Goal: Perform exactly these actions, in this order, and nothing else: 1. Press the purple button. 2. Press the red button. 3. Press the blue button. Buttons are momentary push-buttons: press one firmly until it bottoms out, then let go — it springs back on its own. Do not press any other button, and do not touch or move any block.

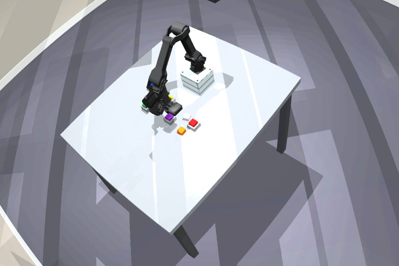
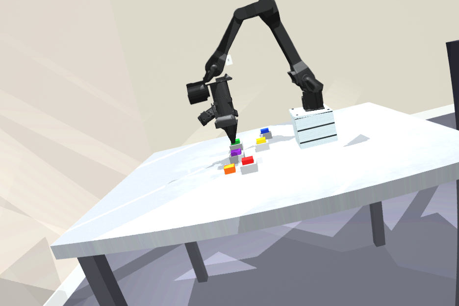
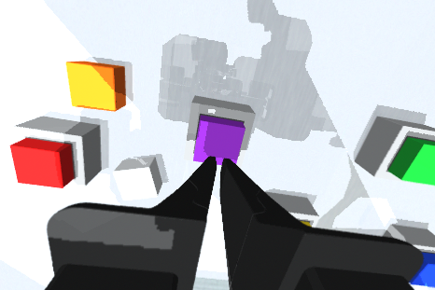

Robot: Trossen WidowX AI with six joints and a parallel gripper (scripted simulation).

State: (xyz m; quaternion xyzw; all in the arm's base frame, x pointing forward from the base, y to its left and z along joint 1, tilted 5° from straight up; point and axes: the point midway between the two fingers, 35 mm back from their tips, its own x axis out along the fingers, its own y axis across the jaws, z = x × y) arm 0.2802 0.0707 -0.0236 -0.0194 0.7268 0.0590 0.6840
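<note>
Right now my gripper tip is 3 cm above the purple button. The rest, counted from my gripper tip: small white block 7 cm behind, 6 cm to the left, 5 cm below; yellow button 9 cm to the right, 8 cm behind, 3 cm below; orange block 10 cm to the left, 5 cm below, 1 cm ahead.
</note>
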